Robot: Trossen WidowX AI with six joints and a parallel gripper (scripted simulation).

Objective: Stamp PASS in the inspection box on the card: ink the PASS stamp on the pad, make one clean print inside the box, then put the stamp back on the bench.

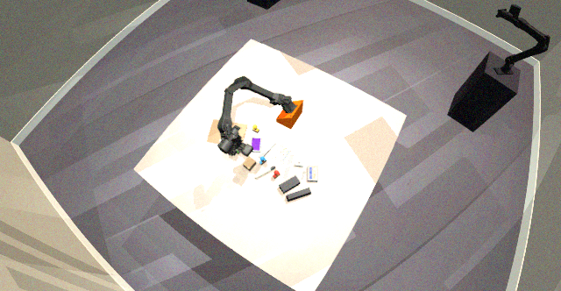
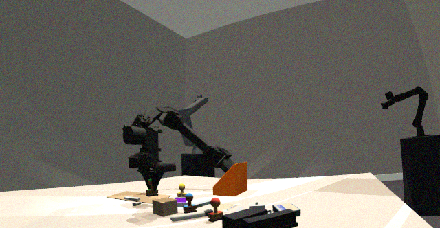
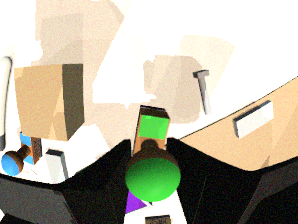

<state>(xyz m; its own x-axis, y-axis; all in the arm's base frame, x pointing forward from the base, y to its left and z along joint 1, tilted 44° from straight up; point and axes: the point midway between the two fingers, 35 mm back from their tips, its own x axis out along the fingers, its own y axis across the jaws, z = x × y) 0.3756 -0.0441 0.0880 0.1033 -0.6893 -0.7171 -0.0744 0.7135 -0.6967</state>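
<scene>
Now: gripper tip 10 cm past the ink pad, 4 cm to the right of it and 6 cm above it. From my gripper tip the other things lie so: blue-knobbed stamp (4 cm behind, 14 cm to the left, 4 cm below); tan block (2 cm ahead, 9 cm to the left, 4 cm below); green-knobbed stamp (right at my gripper tip).
</scene>
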